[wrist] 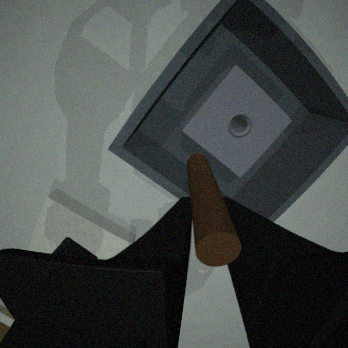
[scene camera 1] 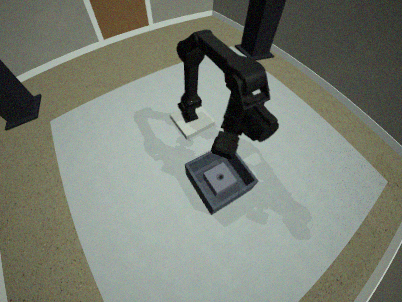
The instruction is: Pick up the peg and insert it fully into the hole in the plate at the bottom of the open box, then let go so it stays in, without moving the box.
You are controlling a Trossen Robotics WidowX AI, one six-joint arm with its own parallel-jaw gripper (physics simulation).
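Places are measured from the arm's base along level axes (x left, y up, z ahead), in millimetres.
Pixels of known places: gripper, fingertip midpoint: (wrist: 203, 205); arm's base, link origin: (wrist: 73, 255) (scene camera 1: 189, 116).
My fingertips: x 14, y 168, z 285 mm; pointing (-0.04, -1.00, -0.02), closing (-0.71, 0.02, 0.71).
Note:
Ahead of a thing's pixels: the offset from my fingertips to its top centre. "pt": to the spot under its first point. Level surfaces: height alone.
My gripper (scene camera 1: 225, 149) (wrist: 203, 205) is shut on a brown round peg {dx +5, dy +38, dz +5 mm} (wrist: 207, 205) and holds it above the box's edge nearest the arm. In the scene view the peg cannot be made out. The open dark grey box {dx -28, dy -99, dz +52 mm} (scene camera 1: 198, 197) (wrist: 165, 96) stands on the white surface. A pale raised plate {dx -28, dy -136, dz +52 mm} (scene camera 1: 214, 183) (wrist: 220, 115) with a round hole {pt dx -23, dy -151, dz +46 mm} (scene camera 1: 220, 176) (wrist: 240, 125) lies at the bottom of the box. In the wrist view the peg's far end shows at the plate's lower left edge, to the lower left of the hole and apart from it.
The arm's base stands on a white block (scene camera 1: 192, 132) behind the box. The box stands on a large white mat {dy -197 mm} (scene camera 1: 125, 215). Dark pillars (scene camera 1: 260, 30) (scene camera 1: 17, 97) stand at the back right and at the left. Shadows of the arm fall on the mat.

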